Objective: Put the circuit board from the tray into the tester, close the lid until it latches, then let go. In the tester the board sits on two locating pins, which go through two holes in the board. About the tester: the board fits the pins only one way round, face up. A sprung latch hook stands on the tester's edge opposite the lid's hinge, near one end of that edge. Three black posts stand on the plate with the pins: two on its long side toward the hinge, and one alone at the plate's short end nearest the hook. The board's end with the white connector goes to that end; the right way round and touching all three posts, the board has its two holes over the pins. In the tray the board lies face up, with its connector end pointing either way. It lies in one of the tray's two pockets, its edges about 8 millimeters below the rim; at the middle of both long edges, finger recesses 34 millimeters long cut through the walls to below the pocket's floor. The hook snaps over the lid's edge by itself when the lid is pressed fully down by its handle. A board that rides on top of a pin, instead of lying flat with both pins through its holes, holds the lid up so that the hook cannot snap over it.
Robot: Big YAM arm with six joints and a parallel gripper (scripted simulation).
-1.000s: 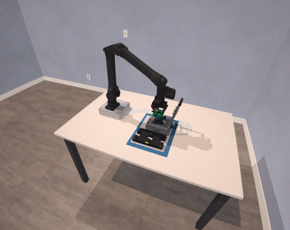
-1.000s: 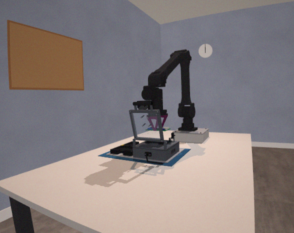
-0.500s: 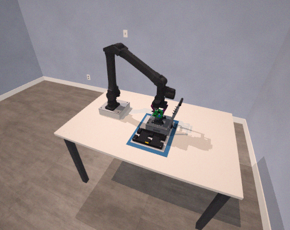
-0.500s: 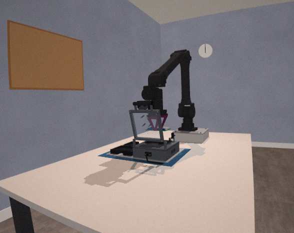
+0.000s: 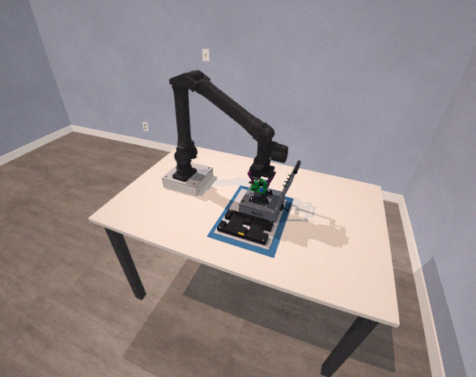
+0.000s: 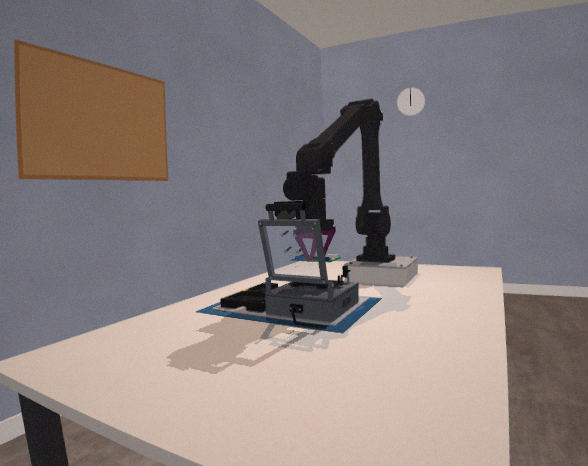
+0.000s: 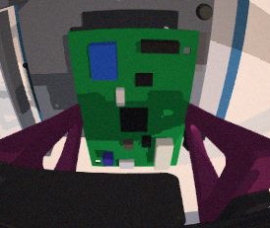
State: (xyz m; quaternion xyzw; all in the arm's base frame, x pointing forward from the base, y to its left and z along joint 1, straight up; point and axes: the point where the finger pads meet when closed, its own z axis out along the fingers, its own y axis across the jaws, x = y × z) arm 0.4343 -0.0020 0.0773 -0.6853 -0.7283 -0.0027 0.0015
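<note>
Now: the green circuit board right at my hand. The rest, counted from my hand: clear lid 130 mm ahead, 50 mm above, 10 mm to the left; small latch hook 60 mm behind, 50 mm to the left, 50 mm below.
</note>
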